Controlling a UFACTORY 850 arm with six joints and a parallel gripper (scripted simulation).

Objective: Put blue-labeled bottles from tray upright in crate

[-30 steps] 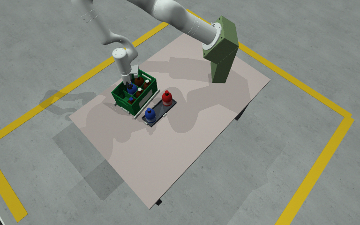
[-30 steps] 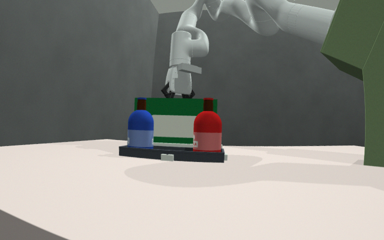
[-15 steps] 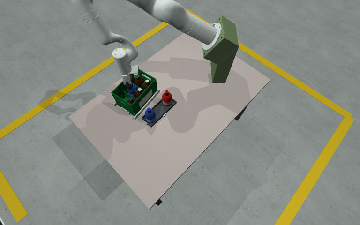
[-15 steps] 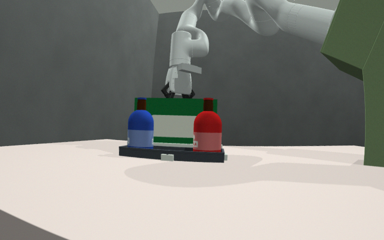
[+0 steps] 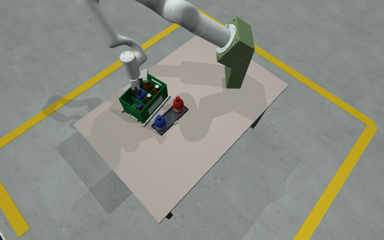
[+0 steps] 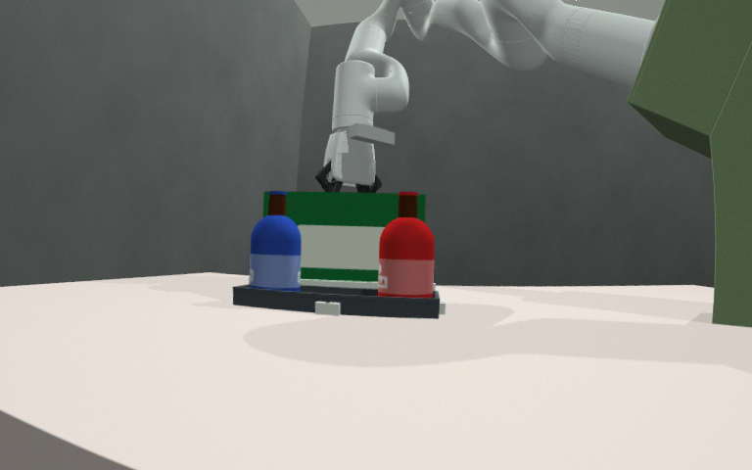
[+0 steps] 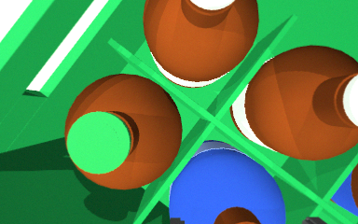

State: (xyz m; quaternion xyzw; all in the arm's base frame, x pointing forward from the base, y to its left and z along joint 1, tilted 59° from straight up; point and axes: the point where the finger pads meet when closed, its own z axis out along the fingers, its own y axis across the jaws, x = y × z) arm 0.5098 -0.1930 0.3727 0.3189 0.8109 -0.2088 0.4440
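Now: hand 80 mm above the green crate, 40 mm to the right of it and 10 mm short of it. From my hand the other things lie so: dark tray 250 mm to the left, 150 mm below, 30 mm ahead; then red-labeled bottle 270 mm to the left, 70 mm below, 60 mm behind; then brown-necked bottle 100 mm ahead, 80 mm to the left, 70 mm below.
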